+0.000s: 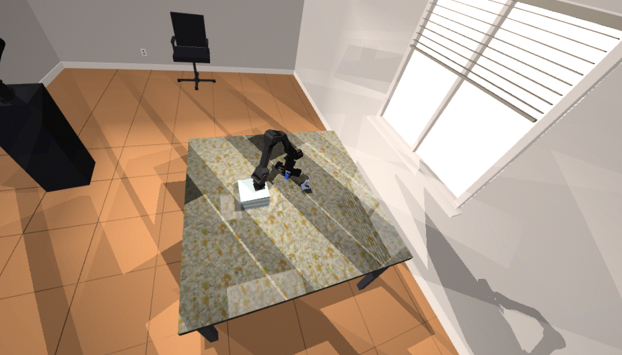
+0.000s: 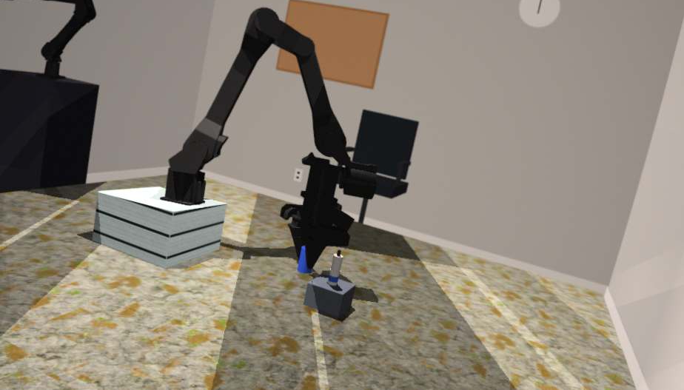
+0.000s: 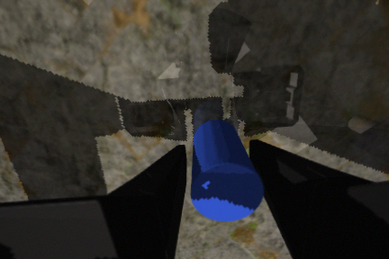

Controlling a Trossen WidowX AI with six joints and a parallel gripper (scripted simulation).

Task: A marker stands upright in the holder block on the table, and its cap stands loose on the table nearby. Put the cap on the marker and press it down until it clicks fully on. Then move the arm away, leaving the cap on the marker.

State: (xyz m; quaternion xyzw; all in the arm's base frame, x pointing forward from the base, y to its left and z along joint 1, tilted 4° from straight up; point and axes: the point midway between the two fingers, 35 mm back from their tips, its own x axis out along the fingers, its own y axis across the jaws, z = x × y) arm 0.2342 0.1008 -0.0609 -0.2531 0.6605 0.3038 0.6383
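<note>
Right now my gripper tip is 13 cm to the left of the grey holder block, 9 cm short of it and 1 cm below it. Round my gripper tip: blue cap: 1 cm above.
</note>
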